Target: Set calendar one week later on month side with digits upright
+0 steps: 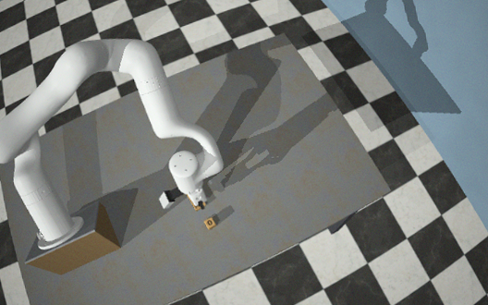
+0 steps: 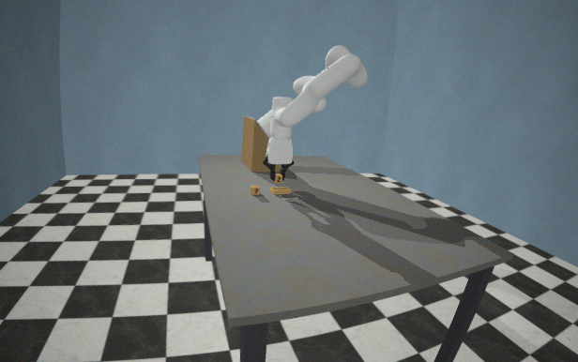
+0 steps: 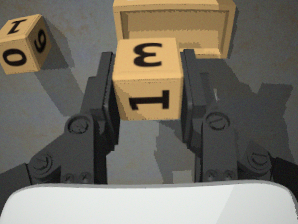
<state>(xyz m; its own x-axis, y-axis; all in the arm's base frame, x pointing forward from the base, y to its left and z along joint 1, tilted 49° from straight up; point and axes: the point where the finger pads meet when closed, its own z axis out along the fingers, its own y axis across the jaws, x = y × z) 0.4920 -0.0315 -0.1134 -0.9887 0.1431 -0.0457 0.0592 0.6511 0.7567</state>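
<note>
Now: hand 70 mm above the tray and 20 mm to the right of it.
</note>
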